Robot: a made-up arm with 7 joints.
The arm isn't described. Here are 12 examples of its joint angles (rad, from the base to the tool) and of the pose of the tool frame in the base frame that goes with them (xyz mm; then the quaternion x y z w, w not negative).
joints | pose
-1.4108 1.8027 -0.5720 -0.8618 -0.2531 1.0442 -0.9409 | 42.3 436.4 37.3 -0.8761 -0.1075 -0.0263 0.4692
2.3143 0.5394 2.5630 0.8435 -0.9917 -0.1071 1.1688 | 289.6 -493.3 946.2 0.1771 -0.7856 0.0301 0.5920
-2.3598 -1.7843 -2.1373 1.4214 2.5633 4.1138 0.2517 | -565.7 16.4 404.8 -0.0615 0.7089 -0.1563 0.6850
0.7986 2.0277 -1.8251 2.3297 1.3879 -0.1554 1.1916 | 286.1 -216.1 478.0 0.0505 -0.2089 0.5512 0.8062
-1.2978 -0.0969 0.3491 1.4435 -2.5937 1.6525 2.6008 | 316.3 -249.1 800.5 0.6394 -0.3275 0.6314 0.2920
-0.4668 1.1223 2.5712 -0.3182 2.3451 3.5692 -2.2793 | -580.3 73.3 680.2 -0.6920 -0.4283 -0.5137 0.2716
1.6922 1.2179 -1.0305 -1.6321 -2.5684 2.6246 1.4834 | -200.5 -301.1 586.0 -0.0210 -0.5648 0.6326 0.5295
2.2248 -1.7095 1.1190 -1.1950 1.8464 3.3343 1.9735 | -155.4 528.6 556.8 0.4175 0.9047 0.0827 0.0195
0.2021 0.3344 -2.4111 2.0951 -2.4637 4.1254 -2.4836 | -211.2 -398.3 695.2 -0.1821 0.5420 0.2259 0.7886
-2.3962 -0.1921 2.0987 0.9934 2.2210 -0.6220 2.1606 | 294.5 14.9 1071.4 -0.6364 0.1783 0.5688 0.4895
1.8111 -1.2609 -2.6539 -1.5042 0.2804 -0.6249 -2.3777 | -266.6 470.9 283.0 -0.4018 0.0928 -0.2287 0.8818
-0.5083 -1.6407 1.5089 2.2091 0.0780 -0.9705 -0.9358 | 128.0 182.5 409.5 0.2016 -0.6388 0.5345 0.5154
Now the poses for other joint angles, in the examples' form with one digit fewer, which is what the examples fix.
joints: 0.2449 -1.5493 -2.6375 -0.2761 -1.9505 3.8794 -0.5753
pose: 545 128 315 0.158 -0.672 0.598 0.408
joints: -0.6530 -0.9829 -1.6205 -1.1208 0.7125 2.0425 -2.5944
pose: 397 -31 786 -0.511 0.337 0.006 0.791
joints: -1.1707 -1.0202 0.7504 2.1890 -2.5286 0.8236 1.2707
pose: 357 -33 382 0.934 0.144 0.242 0.220
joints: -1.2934 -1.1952 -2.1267 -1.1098 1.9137 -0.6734 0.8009
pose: 309 -576 399 0.717 -0.512 -0.418 0.221
